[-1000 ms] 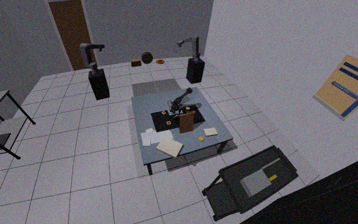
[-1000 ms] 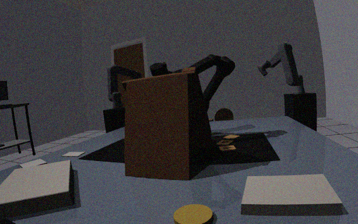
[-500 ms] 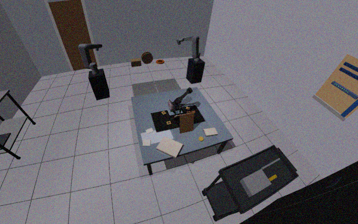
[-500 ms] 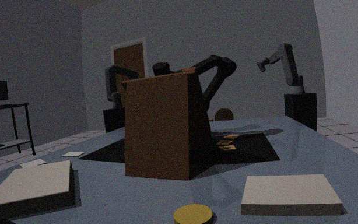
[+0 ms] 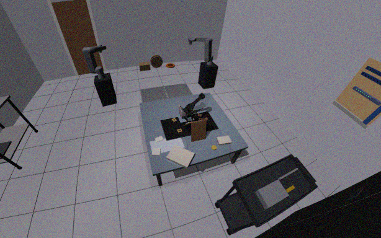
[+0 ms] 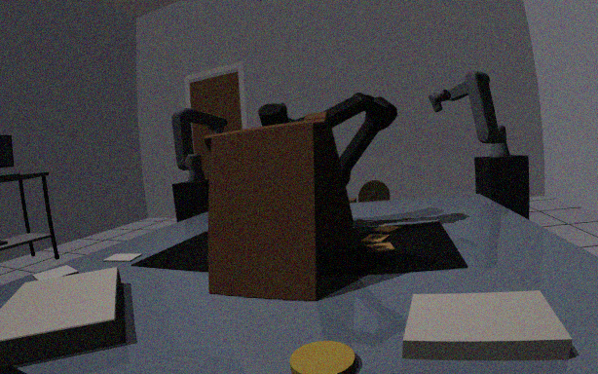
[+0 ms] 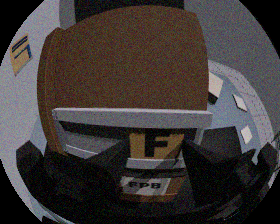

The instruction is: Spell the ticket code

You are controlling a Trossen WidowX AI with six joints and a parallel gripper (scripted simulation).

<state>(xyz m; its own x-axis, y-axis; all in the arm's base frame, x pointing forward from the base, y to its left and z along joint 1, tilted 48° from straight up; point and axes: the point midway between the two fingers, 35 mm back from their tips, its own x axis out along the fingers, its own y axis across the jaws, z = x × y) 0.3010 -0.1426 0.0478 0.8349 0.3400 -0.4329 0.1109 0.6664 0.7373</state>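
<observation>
The white printed slip is 50 mm behind my gripper tip, 20 mm to the left of it and 80 mm below it. The rest, counted from my gripper tip: black mat (140 mm behind, 50 mm to the left, 150 mm below); tan letter tile (right at my gripper tip); pale block (340 mm ahead, 360 mm to the left, 140 mm below).
</observation>
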